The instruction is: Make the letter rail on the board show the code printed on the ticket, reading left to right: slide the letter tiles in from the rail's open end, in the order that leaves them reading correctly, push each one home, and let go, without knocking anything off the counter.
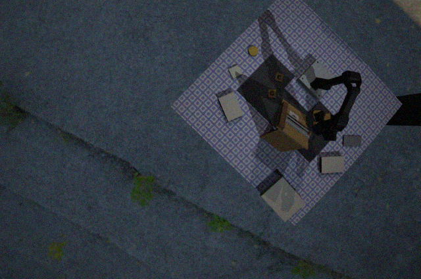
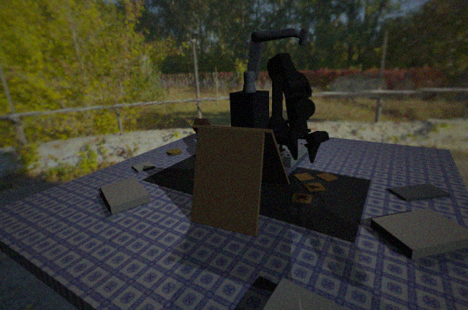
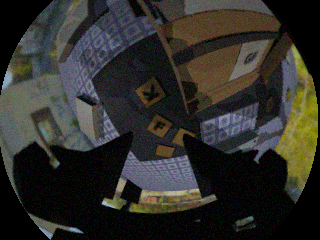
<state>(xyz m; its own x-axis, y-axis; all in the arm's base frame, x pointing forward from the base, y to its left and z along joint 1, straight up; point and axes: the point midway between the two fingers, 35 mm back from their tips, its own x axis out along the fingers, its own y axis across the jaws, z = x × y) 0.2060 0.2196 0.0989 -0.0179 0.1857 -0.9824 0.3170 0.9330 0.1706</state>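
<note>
My gripper tip is now 100 mm above the letter tile marked f, 40 mm past it and 20 mm to the right of it. Round my gripper tip: letter tile marked g: 370 mm to the right, 100 mm below, 80 mm ahead; brown letter board: 160 mm ahead, 130 mm to the right, 10 mm below; dark mat: 210 mm to the right, 110 mm below.
</note>
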